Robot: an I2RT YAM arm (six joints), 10 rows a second.
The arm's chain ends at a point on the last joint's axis. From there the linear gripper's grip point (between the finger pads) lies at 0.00 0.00 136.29 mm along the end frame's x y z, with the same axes.
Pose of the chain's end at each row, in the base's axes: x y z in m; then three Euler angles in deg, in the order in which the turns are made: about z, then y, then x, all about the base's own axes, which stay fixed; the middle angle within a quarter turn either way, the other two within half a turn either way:
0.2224 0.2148 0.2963 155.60 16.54 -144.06
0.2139 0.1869 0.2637 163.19 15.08 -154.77
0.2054 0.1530 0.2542 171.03 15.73 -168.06
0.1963 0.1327 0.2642 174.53 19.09 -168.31
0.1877 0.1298 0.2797 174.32 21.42 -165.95
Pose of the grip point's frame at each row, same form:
0.2612 0.2915 0.1905 155.60 16.54 -144.06
0.2494 0.2430 0.1447 163.19 15.08 -154.77
0.2423 0.1801 0.1259 171.03 15.73 -168.06
0.2409 0.1588 0.1381 174.53 19.09 -168.31
0.2375 0.1606 0.1566 174.32 21.42 -165.95

